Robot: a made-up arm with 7 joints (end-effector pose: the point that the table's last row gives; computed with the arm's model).
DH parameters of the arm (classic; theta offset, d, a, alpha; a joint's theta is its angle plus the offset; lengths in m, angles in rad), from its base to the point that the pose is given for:
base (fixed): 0 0.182 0 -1.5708
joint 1: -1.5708 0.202 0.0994 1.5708
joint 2: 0 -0.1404 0.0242 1.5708
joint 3: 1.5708 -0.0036 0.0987 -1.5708
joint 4: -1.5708 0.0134 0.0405 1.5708
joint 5: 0 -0.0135 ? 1.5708
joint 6: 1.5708 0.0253 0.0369 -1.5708
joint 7: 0 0.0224 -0.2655 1.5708
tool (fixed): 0 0.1 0 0
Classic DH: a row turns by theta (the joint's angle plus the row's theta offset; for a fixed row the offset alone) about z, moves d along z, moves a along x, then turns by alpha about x.
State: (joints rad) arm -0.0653 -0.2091 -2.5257 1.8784 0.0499 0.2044 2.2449
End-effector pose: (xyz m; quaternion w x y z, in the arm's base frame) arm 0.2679 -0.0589 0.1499 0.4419 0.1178 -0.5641 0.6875
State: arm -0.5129 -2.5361 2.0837 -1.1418 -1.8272 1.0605 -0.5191
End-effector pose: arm 0.0666 0.3948 0.3498 0.9055 -0.1537 -0.1533 -0.3645
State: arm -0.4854 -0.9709 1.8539 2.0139 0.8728 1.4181 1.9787
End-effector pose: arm -0.1977 0.3452 0.0780 0.5611 0.6699 -0.4857 0.0208
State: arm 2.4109 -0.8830 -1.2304 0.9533 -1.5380 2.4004 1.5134
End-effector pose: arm 0.1771 0.4249 0.0162 0.5546 -0.5864 0.3437 -0.4801
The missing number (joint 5, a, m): -0.1187
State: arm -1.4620 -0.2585 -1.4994 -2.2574 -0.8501 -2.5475 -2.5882
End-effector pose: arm 0.0517 0.2374 0.1975 0.0395 0.0717 -0.9372 -0.3392
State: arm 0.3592 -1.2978 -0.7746 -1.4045 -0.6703 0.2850 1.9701
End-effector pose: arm 0.0852 -0.0013 0.5916 0.5679 -0.1935 0.3108 0.7372
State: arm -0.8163 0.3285 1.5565 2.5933 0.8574 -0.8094 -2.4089
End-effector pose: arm 0.1573 0.0007 0.4328 0.2129 -0.2942 -0.1824 0.9137
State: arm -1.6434 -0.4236 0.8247 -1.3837 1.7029 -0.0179 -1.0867
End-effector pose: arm 0.0179 0.0726 0.0535 0.2203 0.2944 -0.5385 0.7581
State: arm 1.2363 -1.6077 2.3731 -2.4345 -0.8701 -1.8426 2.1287
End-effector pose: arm 0.0616 0.3833 0.1683 0.8552 0.0956 0.2090 -0.4646
